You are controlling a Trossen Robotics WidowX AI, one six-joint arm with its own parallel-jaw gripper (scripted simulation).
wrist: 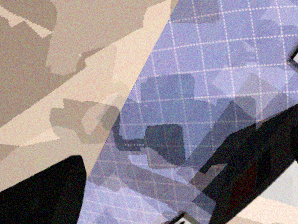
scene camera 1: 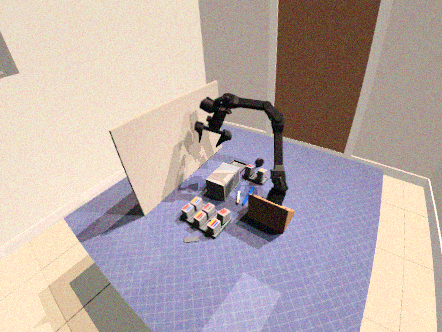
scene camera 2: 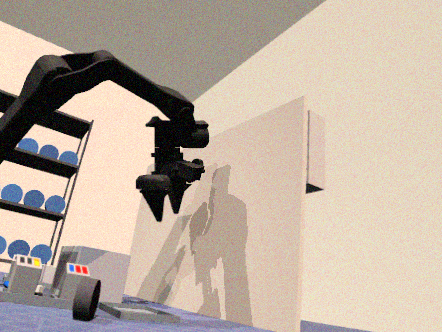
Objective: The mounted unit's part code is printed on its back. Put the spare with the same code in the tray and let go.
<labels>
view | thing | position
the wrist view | my gripper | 192, 153
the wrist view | beige panel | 73, 73
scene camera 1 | grey box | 222, 182
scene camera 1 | beige panel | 159, 149
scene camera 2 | my gripper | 168, 217
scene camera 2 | black wheel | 87, 295
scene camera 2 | grey box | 110, 267
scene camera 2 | beige panel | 235, 249
</labels>
